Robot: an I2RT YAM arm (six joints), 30 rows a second.
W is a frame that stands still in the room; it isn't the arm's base.
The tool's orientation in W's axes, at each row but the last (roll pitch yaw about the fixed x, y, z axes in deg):
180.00 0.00 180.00
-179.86 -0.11 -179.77
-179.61 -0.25 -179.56
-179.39 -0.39 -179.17
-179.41 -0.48 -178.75
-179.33 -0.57 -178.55
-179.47 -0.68 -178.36
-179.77 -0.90 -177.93
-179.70 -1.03 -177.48
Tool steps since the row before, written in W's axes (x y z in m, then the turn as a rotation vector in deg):
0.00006 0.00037 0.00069 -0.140 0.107 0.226
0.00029 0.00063 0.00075 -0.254 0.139 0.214
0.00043 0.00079 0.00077 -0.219 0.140 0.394
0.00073 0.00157 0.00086 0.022 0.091 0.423
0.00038 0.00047 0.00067 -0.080 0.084 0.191
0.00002 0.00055 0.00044 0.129 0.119 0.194
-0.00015 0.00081 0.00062 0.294 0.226 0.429
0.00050 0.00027 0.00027 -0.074 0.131 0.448
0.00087 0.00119 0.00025 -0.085 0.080 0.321
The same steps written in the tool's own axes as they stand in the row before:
-0.00006 0.00037 -0.00069 0.140 0.107 -0.226
-0.00029 0.00063 -0.00075 0.254 0.139 -0.214
-0.00043 0.00078 -0.00078 0.220 0.139 -0.394
-0.00075 0.00155 -0.00088 -0.020 0.086 -0.424
-0.00038 0.00045 -0.00068 0.080 0.084 -0.191
-0.00003 0.00054 -0.00045 -0.130 0.113 -0.197
0.00013 0.00081 -0.00063 -0.295 0.213 -0.435
-0.00051 0.00025 -0.00028 0.076 0.132 -0.447
-0.00092 0.00115 -0.00027 0.087 0.082 -0.320

